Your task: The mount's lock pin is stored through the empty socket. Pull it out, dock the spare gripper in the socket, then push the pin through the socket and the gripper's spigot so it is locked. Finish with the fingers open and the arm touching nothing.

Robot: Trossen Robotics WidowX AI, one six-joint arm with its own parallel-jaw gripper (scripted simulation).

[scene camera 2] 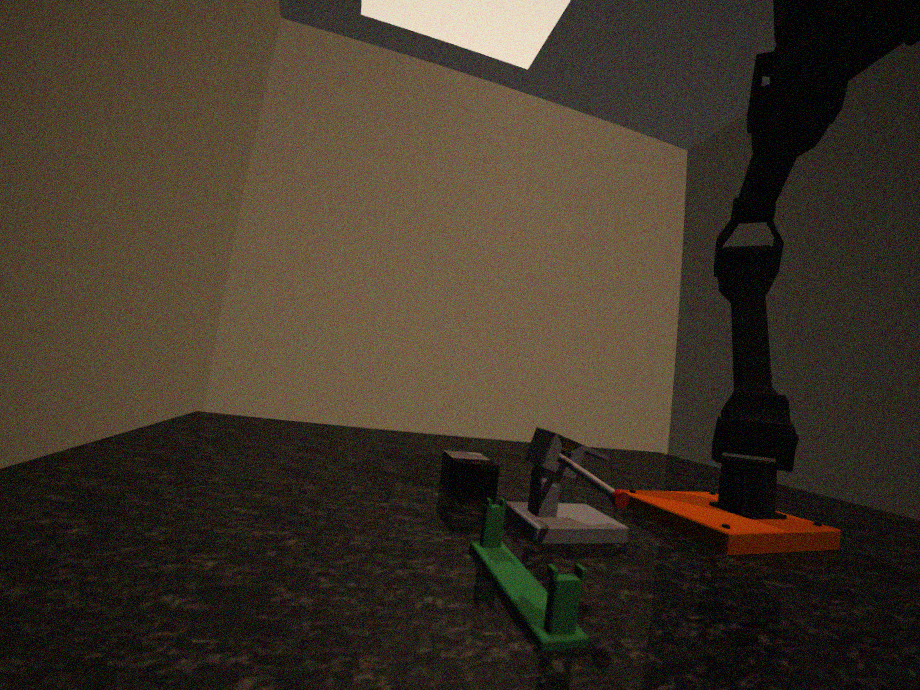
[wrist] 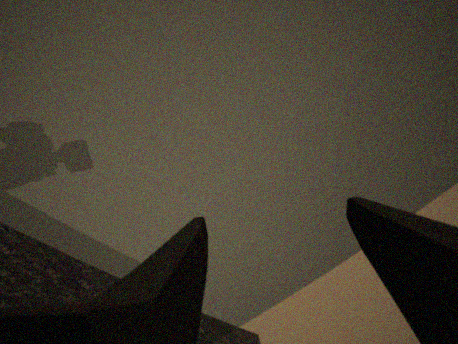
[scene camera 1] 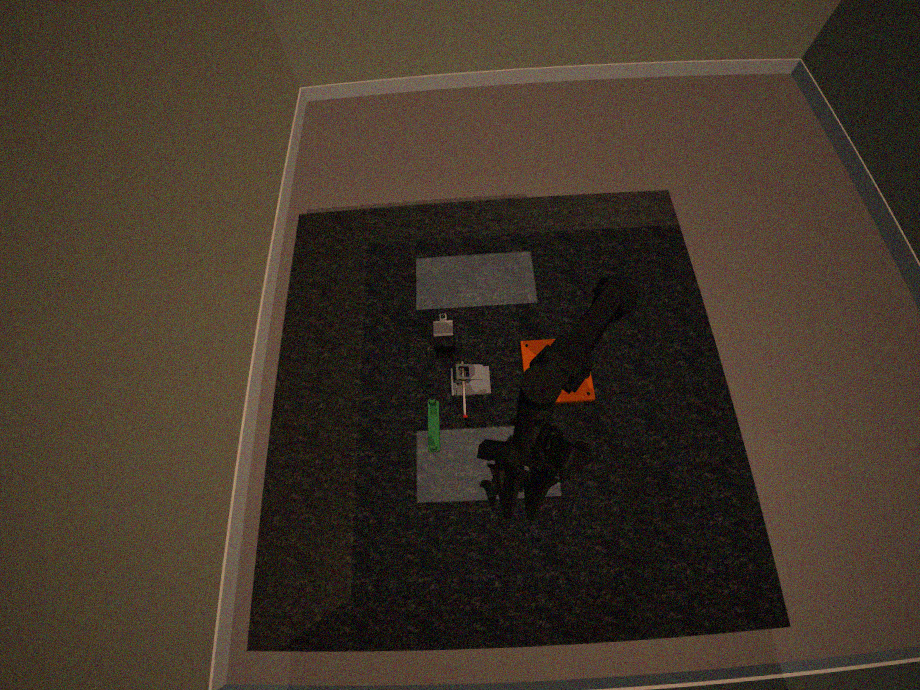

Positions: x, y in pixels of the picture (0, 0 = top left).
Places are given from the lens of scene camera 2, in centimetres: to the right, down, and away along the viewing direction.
spare gripper [scene camera 2: 466, 475]: 1, 16, 51
thin lock pin [scene camera 2: 619, 498]: 13, 13, 32
green rack [scene camera 2: 550, 617]: 5, 16, 23
The marked spots on the green rack and the thin lock pin are 13 cm apart.
